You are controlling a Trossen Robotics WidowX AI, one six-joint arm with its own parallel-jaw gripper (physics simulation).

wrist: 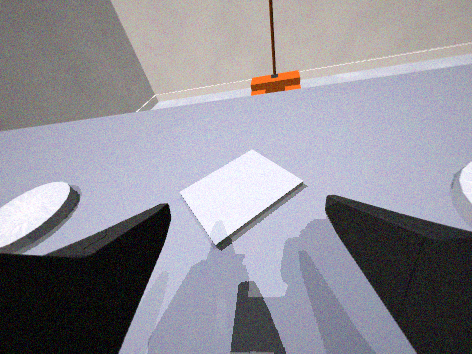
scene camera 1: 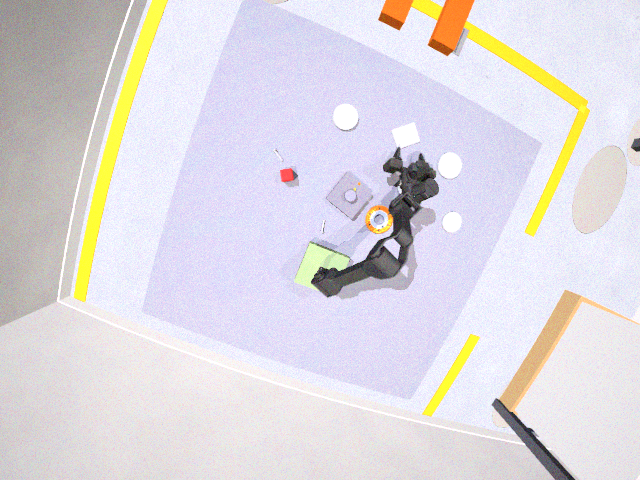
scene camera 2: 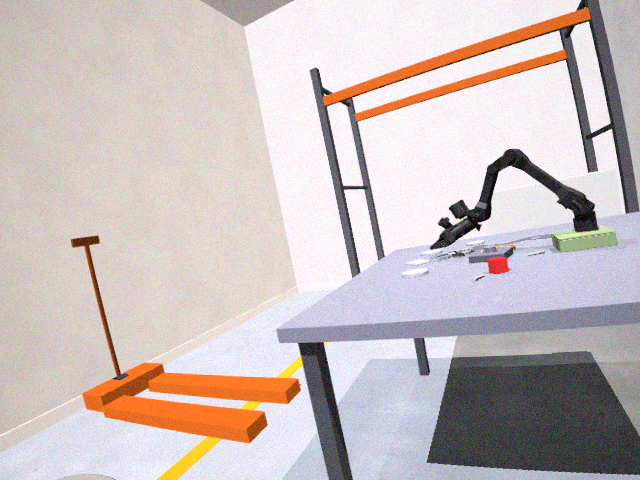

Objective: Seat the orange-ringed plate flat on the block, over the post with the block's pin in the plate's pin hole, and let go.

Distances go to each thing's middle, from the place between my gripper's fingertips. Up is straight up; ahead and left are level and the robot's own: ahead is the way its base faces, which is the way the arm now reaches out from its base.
My hand is 5 cm short of the white square tile (wrist: 225, 202), 5 cm above it and 3 cm to the right of it.
